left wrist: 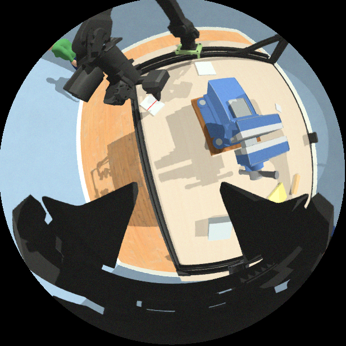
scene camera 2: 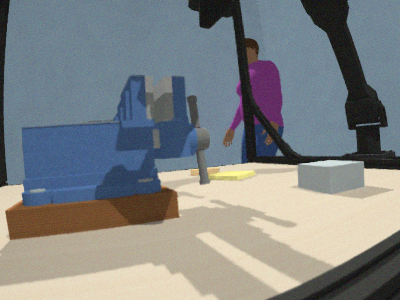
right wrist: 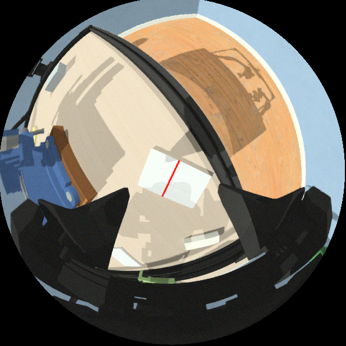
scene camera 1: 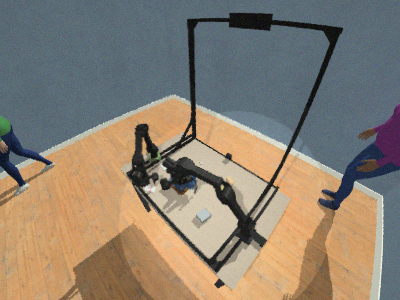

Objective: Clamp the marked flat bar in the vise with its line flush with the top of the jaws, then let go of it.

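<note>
The flat bar is pale, with a red line across its middle. It lies flat on the table near the dark edge rail. The blue vise stands on a brown wooden base; its light-faced jaws are apart, with an empty gap between them. My right gripper is open and empty above the bar, with the bar beyond its fingertips in the right wrist view. My left gripper is open and empty, raised above the table, with the vise beyond its fingers.
A grey block lies on the table. A yellow piece and an orange strip lie near the vise handle. A white card lies behind the vise. A black frame surrounds the table.
</note>
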